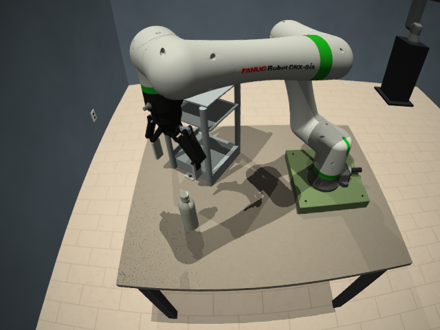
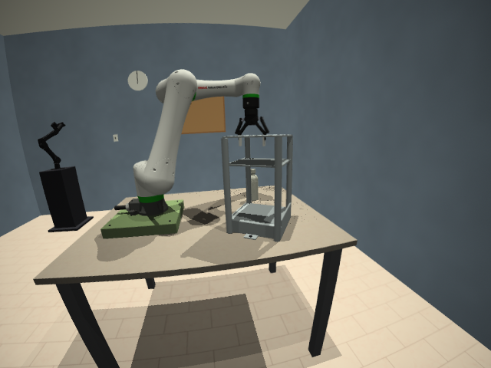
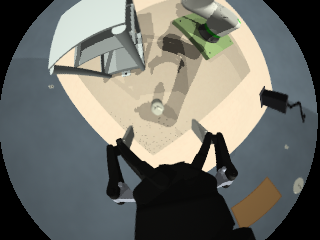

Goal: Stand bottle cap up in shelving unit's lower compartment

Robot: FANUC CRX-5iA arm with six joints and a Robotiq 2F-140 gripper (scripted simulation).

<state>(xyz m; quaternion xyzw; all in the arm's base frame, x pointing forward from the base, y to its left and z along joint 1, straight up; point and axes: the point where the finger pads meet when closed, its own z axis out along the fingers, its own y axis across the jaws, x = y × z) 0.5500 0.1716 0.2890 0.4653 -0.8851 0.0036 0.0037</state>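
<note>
Right now my hand is 21 cm above the pale grey bottle and 1 cm to the left of it. From my hand the other things lie so: grey shelving unit: 35 cm to the right, 14 cm below, 5 cm behind.
</note>
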